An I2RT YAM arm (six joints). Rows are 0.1 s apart.
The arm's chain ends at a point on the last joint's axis. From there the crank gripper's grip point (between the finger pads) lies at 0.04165 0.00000 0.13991 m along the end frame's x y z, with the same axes.
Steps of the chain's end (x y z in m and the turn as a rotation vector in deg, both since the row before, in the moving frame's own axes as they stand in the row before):
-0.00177, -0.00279, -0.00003, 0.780, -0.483, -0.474
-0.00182, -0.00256, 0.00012, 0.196, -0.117, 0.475
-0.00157, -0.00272, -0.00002, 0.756, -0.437, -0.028
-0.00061, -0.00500, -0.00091, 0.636, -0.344, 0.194
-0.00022, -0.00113, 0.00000, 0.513, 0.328, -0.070
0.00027, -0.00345, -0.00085, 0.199, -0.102, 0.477
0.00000, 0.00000, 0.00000, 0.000, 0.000, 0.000
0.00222, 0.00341, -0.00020, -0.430, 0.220, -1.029
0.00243, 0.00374, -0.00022, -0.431, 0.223, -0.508
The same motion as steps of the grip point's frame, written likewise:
-0.00296, -0.00504, 0.00030, 0.780, -0.483, -0.474
-0.00211, -0.00269, 0.00020, 0.196, -0.117, 0.475
-0.00264, -0.00459, 0.00028, 0.756, -0.437, -0.028
-0.00145, -0.00641, -0.00067, 0.636, -0.344, 0.194
0.00058, -0.00243, -0.00025, 0.513, 0.328, -0.070
0.00002, -0.00359, -0.00078, 0.199, -0.102, 0.477
0.00000, 0.00000, 0.00000, 0.000, 0.000, 0.000
0.00276, 0.00371, -0.00036, -0.430, 0.220, -1.029
0.00298, 0.00442, -0.00039, -0.431, 0.223, -0.508

